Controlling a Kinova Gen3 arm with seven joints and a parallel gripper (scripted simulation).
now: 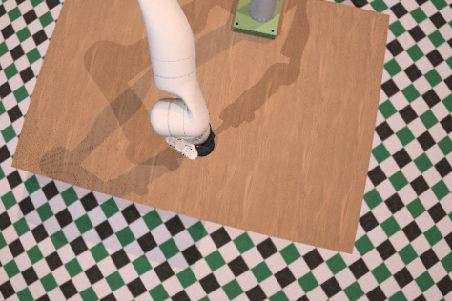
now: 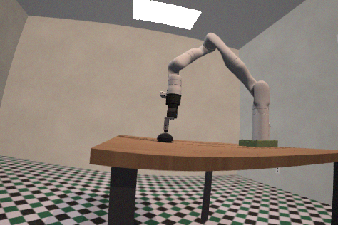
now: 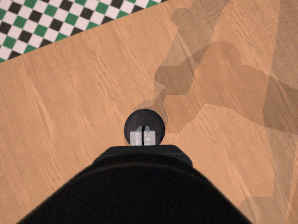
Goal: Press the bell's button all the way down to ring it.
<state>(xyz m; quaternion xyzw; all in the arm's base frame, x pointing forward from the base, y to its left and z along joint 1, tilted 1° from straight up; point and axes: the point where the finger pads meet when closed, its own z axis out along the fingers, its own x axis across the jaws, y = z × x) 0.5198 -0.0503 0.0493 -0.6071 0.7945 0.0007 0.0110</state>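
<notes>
Now: the bell button 3 cm below my hand. Also, from my hand: bell: 4 cm below.
</notes>
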